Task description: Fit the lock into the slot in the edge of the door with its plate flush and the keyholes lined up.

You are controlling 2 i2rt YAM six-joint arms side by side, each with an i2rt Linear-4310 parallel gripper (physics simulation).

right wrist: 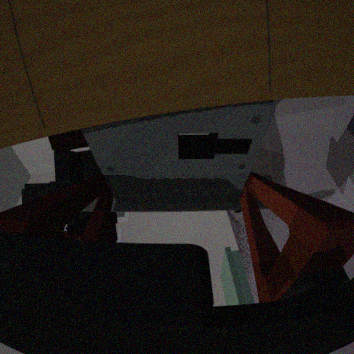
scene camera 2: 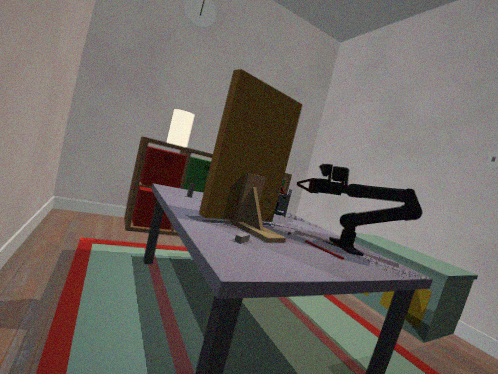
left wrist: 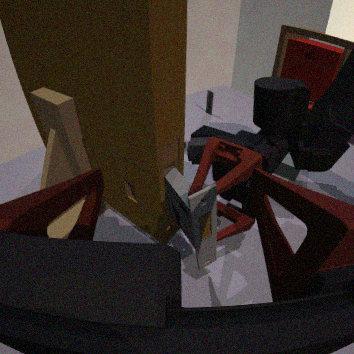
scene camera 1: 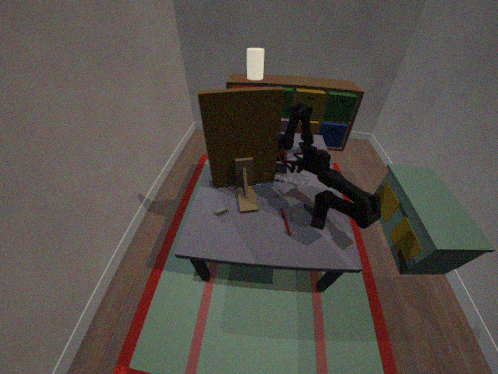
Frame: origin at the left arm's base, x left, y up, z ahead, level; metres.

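Seen in the pictures: left gripper, fingertip midpoint: [right wrist: 53,177] [scene camera 2: 296,183] [left wrist: 176,176] [scene camera 1: 288,157]; right gripper, fingertip midpoint: [right wrist: 176,177] [scene camera 2: 284,202] [left wrist: 195,224] [scene camera 1: 283,167]; left arm's base at its link origin: [scene camera 2: 344,247] [scene camera 1: 320,214].
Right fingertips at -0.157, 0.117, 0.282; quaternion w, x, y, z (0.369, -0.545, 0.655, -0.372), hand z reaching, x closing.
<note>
Pixels of each thing's top centre, then the offset from my right fingertips to it, as dx, dy, dz. "spot": a spot on its surface instead. Level surfaces: height alone.
- brown door at its top centre: [scene camera 2: 271,88] [scene camera 1: 241,89] +0.112, +0.463, +0.213
- keyhole at a spot on its surface: [left wrist: 130,191] spot: +0.057, -0.028, +0.101
- red stick at its top centre: [scene camera 2: 323,248] [scene camera 1: 285,220] +0.282, -0.111, -0.114
- small grey block at its top centre: [scene camera 2: 243,234] [scene camera 1: 221,209] +0.370, -0.096, +0.228
- table at its surface level: dy -0.118
- small dark post at its top centre: [left wrist: 210,90] [scene camera 2: 192,183] -0.250, -0.041, +0.451
The brown door [scene camera 1: 242,130] [scene camera 2: 255,135] [left wrist: 115,75] [right wrist: 175,60] stands upright in its wooden stand [scene camera 1: 248,201] [scene camera 2: 267,234] [left wrist: 62,120]. A keyhole [left wrist: 130,191] shows in its face, and a recess outline shows on its narrow edge. My right gripper [right wrist: 176,177] is shut on the grey lock [left wrist: 187,212] [right wrist: 145,150], whose plate with a yellow latch faces away from the door. The lock is tilted beside the door edge, its far end near it; contact is unclear. In the right wrist view the door hides its upper part. My left gripper [scene camera 2: 298,183] [left wrist: 176,176] is open and empty, facing the lock.
A red stick [scene camera 1: 286,222] [scene camera 2: 324,249] and a small grey block [scene camera 1: 221,211] [scene camera 2: 242,239] lie on the table [scene camera 1: 240,250] [scene camera 2: 310,272]. A small dark post [scene camera 2: 190,190] [left wrist: 209,101] stands behind the door. A green cabinet [scene camera 1: 430,205] stands beside the table.
</note>
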